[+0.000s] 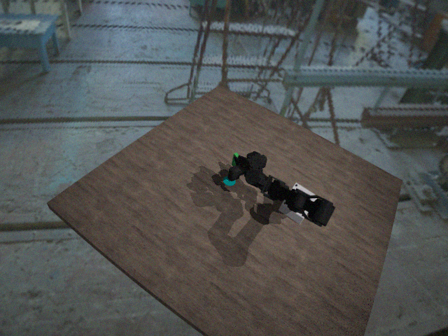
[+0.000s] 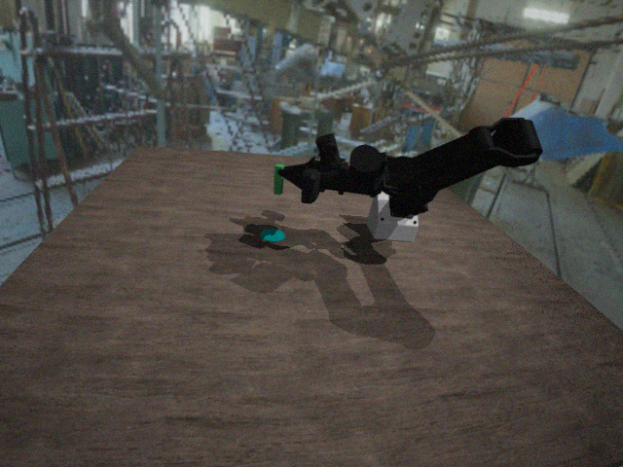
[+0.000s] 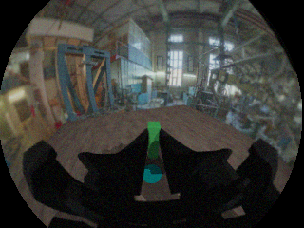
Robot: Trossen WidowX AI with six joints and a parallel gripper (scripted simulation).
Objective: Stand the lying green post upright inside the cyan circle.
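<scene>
Now: gripper tip 16 cm above the cyan circle. Also, from my gripper tip: green post 2 cm below.
</scene>
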